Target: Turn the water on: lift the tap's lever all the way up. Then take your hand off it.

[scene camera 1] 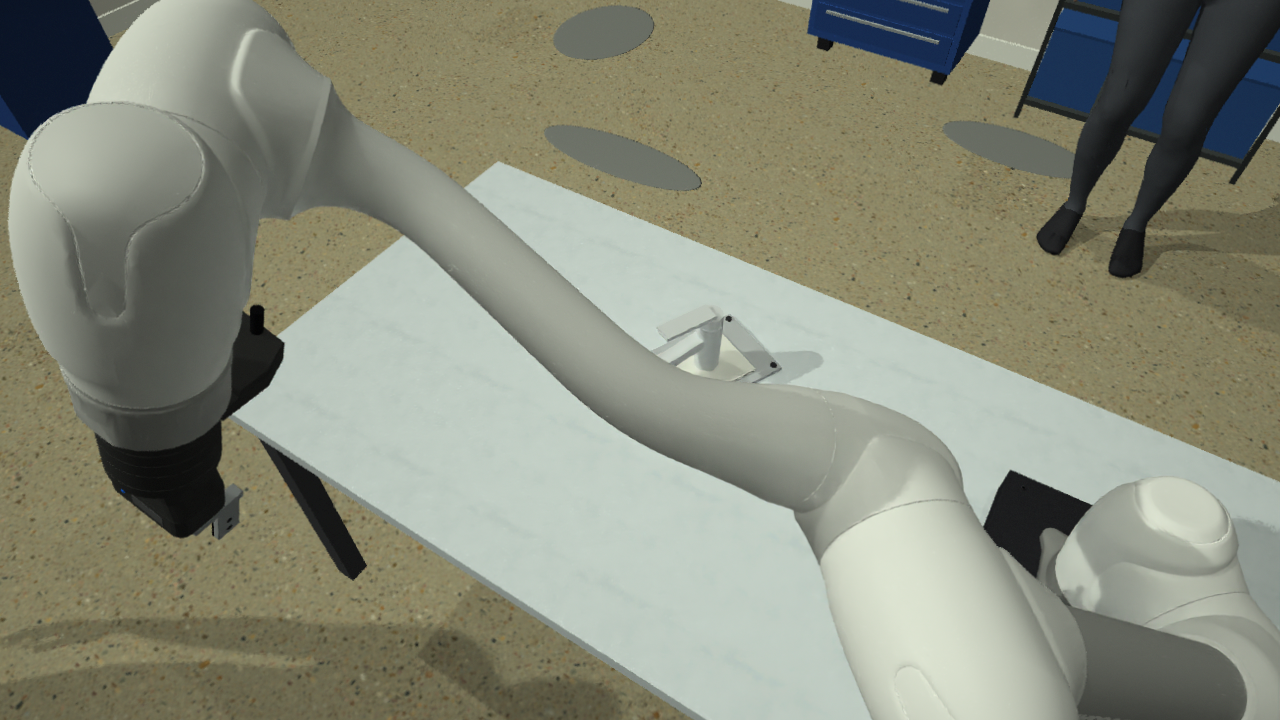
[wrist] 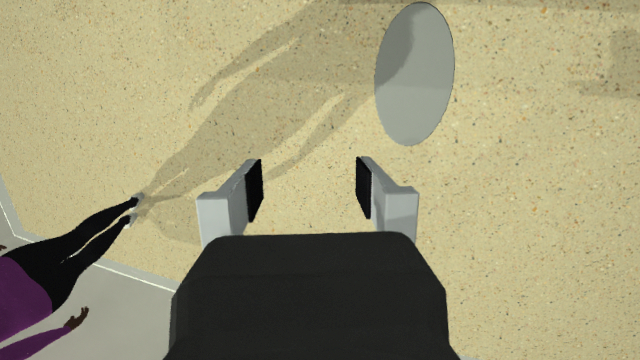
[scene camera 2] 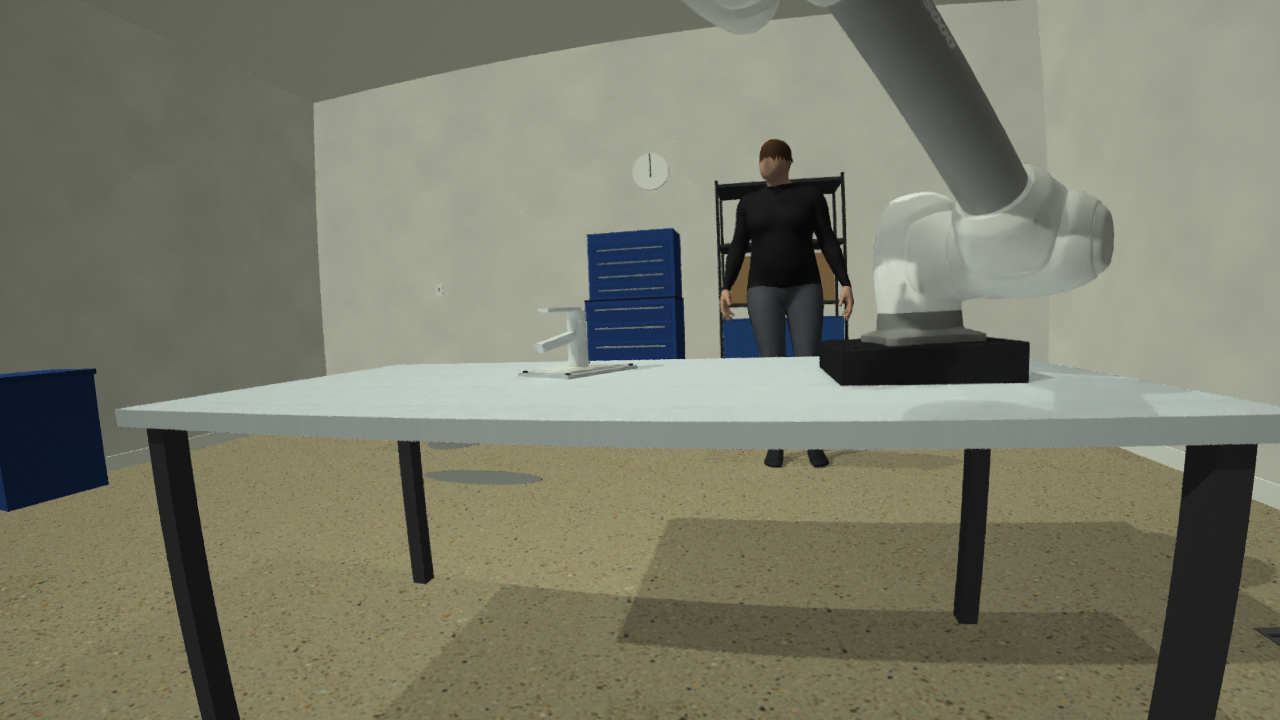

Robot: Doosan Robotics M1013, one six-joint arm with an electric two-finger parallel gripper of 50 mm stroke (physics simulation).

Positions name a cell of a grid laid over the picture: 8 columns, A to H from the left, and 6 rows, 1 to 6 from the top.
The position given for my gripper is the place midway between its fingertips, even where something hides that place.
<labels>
my gripper: scene camera 1 B5; wrist D3; not seen in scene camera 2 (out of frame)
</labels>
